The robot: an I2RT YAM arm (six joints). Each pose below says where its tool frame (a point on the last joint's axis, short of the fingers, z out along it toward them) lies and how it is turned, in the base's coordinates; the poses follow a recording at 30 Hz.
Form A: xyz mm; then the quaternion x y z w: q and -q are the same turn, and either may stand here.
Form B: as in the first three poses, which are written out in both.
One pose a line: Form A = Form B
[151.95 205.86 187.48 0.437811 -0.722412 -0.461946 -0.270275] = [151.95 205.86 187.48 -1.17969 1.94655 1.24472]
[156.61 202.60 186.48 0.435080 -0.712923 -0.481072 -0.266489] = [156.61 202.60 186.48 -1.17460 1.92469 1.29876]
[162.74 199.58 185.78 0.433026 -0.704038 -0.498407 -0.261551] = [162.74 199.58 185.78 -1.17201 1.90552 1.34896]
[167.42 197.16 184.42 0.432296 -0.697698 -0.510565 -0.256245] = [167.42 197.16 184.42 -1.17322 1.89351 1.38564]
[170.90 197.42 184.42 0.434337 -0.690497 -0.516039 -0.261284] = [170.90 197.42 184.42 -1.17572 1.86912 1.39688]
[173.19 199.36 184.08 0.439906 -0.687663 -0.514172 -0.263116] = [173.19 199.36 184.08 -1.18967 1.85970 1.39052]
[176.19 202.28 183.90 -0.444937 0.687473 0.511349 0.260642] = [176.19 202.28 183.90 -1.20481 1.86155 1.38464]
